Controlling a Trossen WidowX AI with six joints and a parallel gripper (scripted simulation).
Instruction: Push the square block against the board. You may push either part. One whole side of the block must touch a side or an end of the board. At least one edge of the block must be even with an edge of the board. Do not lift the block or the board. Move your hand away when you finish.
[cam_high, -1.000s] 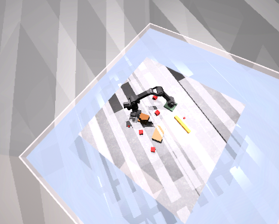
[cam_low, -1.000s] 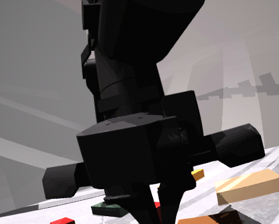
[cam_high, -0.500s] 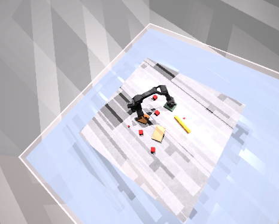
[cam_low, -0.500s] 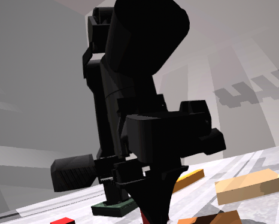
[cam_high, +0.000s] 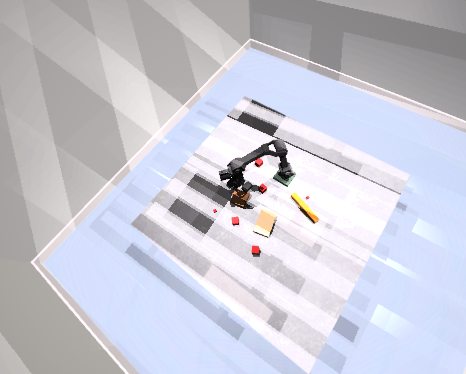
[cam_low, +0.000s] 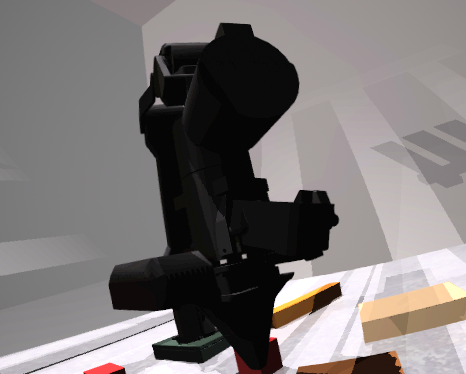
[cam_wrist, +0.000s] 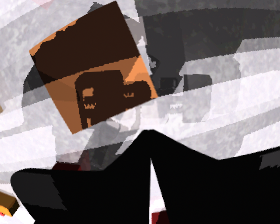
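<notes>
Right now my gripper tip is 50 mm to the right of the orange square block, 50 mm short of it and 50 mm above it. From my gripper tip the other things lie so: pale tan block (270 mm to the left, 80 mm ahead, 50 mm below); long yellow-orange bar (400 mm to the left, 160 mm behind, 50 mm below).
</notes>
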